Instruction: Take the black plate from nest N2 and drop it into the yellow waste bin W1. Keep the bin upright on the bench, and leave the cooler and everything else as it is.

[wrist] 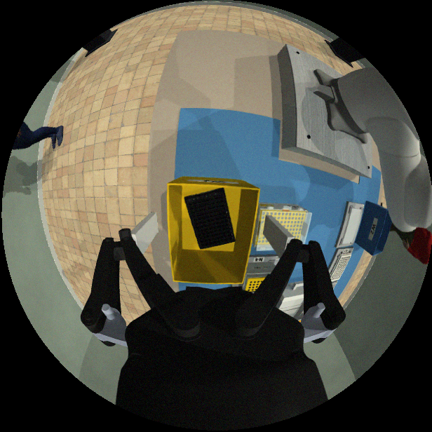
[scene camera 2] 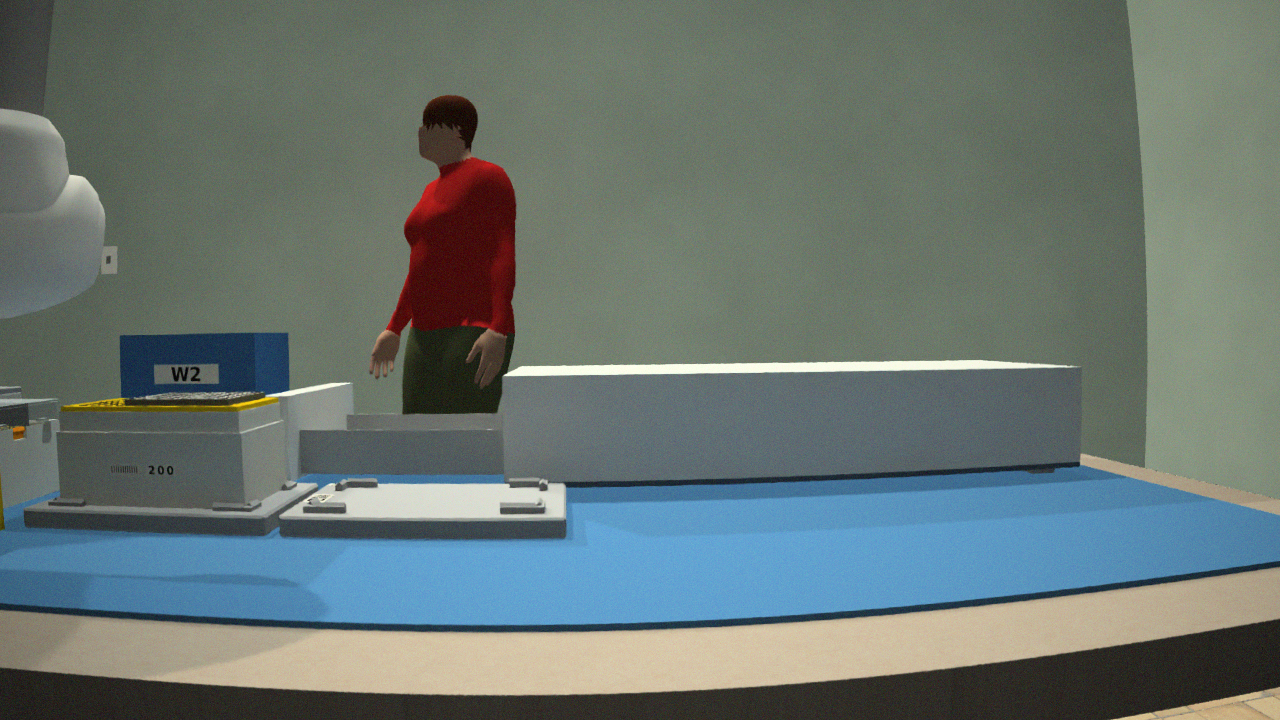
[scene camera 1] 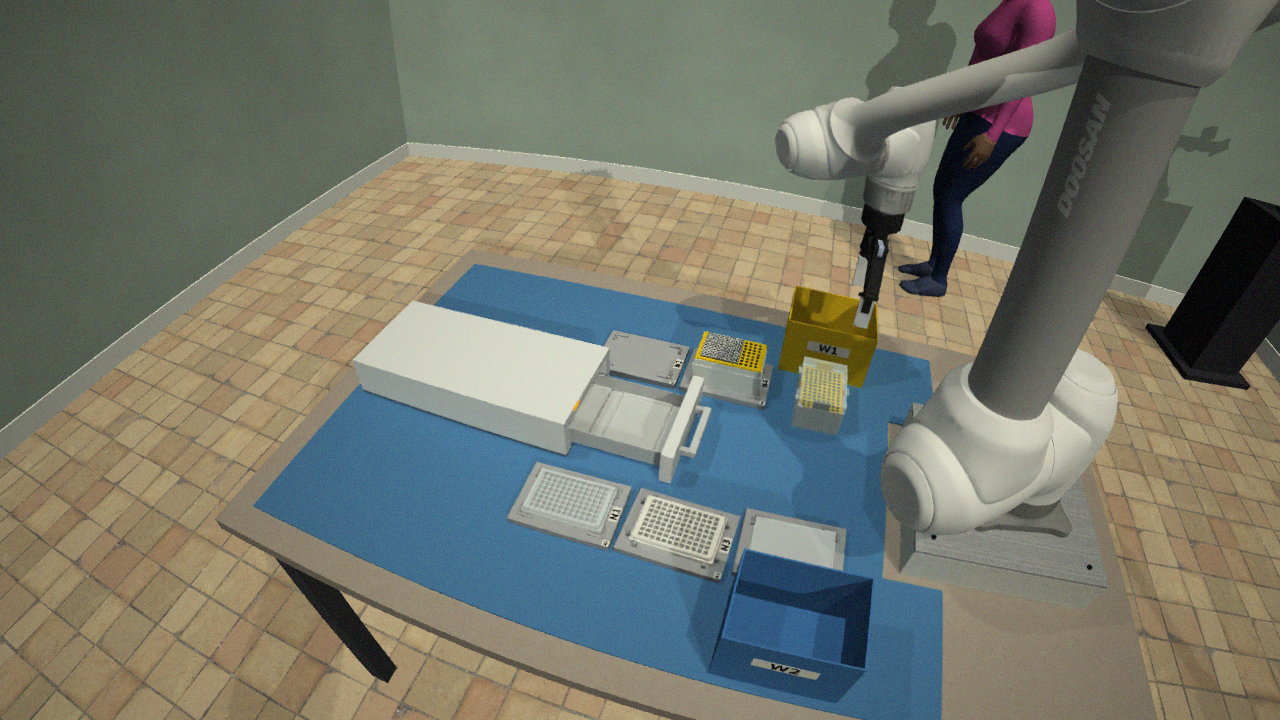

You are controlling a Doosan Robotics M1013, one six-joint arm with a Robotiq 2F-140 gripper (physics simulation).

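Frame: origin at the arm's base, x ahead, y left, z up, level; centimetres.
Seen in the pictures: gripper, between the fingertips: [scene camera 1: 859, 304].
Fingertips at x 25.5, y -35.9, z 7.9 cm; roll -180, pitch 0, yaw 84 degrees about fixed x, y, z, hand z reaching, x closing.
Note:
A point is followed by its place in that frame.
The black plate [wrist: 210, 218] lies inside the yellow bin W1 [scene camera 1: 854, 360] {x 25.1, y -29.1, z -0.5 cm} [wrist: 210, 269], turned at a slight angle to its walls, apparently flat on its floor. The plate does not show in scene camera 1, where the bin's front wall hides the inside. The bin stands upright on the bench. My gripper [scene camera 1: 862, 292] {x 25.5, y -35.9, z 7.9 cm} [wrist: 210, 223] is open and empty above the bin, with its fingers spread wide and the plate below, apart from them. A nest [scene camera 1: 751, 514] {x 43.3, y 6.2, z -5.6 cm} beside bin W2 holds no visible black plate; its label is hidden, so I cannot tell whether it is N2.
A tip box with yellow tips [scene camera 1: 821, 394] {x 32.6, y -17.3, z 0.1 cm} [wrist: 290, 220] stands close beside W1. Another tip box [scene camera 1: 729, 358] {x 49.7, y -22.9, z 0.8 cm} [scene camera 2: 170, 456] {x 50.4, y -30.1, z -2.5 cm} sits on a nest. A white unit [scene camera 1: 483, 371] {x 91.4, y -9.4, z 1.5 cm} [scene camera 2: 787, 425] {x 90.8, y -23.4, z -2.2 cm} has its drawer open. Blue bin W2 [scene camera 1: 796, 626] {x 35.7, y 24.2, z -6.4 cm} [scene camera 2: 204, 358] {x 39.2, y 20.5, z 2.4 cm} stands near plates on nests.

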